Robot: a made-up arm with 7 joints. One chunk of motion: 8 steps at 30 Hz.
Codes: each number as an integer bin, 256 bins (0 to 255) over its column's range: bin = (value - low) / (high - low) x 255, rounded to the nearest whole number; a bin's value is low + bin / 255 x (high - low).
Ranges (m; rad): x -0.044..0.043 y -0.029..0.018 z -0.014..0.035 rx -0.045..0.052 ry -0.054..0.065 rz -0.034..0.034
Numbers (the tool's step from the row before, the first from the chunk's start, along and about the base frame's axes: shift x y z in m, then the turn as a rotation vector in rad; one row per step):
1: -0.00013 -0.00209 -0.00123 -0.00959 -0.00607 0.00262
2: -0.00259 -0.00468 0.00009 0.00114 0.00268 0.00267
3: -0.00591 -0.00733 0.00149 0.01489 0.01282 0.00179
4: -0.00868 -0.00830 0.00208 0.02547 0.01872 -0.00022
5: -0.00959 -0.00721 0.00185 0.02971 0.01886 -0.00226
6: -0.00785 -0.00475 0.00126 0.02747 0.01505 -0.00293
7: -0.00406 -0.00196 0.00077 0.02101 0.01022 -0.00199
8: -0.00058 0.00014 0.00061 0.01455 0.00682 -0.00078
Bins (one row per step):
1: 129 146 66 93 103 137
2: 121 132 73 121 121 138
3: 112 118 81 157 143 134
4: 104 112 84 185 156 127
5: 101 118 82 196 156 119
6: 106 132 79 191 148 117
7: 117 147 77 174 138 120
8: 127 158 76 157 130 125

